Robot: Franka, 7 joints.
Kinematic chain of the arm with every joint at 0, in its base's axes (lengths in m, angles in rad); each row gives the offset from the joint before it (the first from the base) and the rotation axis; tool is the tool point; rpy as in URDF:
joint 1: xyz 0 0 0.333 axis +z
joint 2: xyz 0 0 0 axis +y
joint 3: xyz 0 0 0.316 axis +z
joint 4: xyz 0.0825 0 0 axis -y
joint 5: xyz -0.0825 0 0.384 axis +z
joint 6: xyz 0 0 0 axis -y
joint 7: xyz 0.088 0 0 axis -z
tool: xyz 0 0 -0.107 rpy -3.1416 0 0
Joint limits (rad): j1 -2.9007..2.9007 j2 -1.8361..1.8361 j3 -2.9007..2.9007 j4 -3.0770..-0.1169 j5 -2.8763..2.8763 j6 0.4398..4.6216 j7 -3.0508..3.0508
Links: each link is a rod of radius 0.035 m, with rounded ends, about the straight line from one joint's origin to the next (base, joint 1, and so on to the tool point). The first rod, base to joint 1, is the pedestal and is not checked.
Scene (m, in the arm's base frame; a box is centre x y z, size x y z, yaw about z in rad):
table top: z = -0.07
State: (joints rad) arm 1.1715 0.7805 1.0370 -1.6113 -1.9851 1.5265 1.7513
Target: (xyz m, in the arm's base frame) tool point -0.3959 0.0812 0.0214
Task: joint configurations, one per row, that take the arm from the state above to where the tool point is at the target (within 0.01 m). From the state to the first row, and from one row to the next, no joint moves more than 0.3 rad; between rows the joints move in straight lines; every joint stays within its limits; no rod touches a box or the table.
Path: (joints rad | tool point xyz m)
1: 1.3561 0.9526 1.0349 -1.8618 -1.9421 1.5688 1.7513 | -0.3304 0.5431 0.1982
2: 1.5408 1.1247 1.0328 -2.1123 -1.8992 1.6111 1.7513 | -0.4129 0.3236 0.0761
3: 1.7254 1.2967 1.0308 -2.3628 -1.8562 1.6534 1.7513 | -0.3959 0.0812 0.0214

